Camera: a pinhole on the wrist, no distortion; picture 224 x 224 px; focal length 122.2 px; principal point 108.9 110.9 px. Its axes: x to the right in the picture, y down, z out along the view. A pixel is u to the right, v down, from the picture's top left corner.
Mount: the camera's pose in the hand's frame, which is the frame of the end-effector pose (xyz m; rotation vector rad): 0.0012 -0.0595 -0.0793 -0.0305 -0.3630 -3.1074
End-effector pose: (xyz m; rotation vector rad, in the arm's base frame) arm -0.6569 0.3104 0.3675 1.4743 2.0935 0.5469
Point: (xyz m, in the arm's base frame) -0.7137 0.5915 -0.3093
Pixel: 16 213
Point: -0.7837 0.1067 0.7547
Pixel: behind the camera
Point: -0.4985 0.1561 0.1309
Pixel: 164 145
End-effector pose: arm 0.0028 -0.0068 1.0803 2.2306 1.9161 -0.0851
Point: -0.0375 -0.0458 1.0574
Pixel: 158 113
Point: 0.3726 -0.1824 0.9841
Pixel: outside the picture
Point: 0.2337 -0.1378 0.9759
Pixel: 141 11
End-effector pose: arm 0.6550 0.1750 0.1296 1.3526 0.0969 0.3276
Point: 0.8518 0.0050 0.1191
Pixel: 52 148
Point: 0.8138 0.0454 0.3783
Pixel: 60 51
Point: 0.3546 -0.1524 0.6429
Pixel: 183 9
